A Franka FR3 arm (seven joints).
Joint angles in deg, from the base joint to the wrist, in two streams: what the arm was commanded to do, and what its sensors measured. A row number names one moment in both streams.
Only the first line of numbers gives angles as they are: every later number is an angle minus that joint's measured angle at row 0.
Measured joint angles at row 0:
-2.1, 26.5, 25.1, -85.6, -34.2, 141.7, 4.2
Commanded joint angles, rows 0 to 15:
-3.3, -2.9, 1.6, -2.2, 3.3, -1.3, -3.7
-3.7, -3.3, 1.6, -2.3, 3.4, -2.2, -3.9
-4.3, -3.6, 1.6, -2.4, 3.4, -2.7, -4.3
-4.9, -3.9, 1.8, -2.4, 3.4, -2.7, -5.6
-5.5, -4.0, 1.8, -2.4, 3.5, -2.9, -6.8
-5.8, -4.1, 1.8, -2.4, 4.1, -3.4, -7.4
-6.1, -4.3, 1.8, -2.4, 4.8, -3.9, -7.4
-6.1, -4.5, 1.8, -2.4, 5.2, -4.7, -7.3
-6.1, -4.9, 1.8, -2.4, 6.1, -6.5, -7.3
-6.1, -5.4, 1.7, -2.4, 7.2, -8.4, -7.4
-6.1, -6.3, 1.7, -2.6, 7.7, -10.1, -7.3
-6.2, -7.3, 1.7, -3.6, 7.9, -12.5, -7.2
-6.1, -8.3, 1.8, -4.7, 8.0, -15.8, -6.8
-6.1, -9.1, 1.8, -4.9, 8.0, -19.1, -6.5
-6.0, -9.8, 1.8, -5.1, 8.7, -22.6, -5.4
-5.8, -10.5, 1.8, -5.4, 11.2, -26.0, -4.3
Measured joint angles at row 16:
-4.8, -6.2, 1.1, -1.7, 6.9, -18.7, -5.8
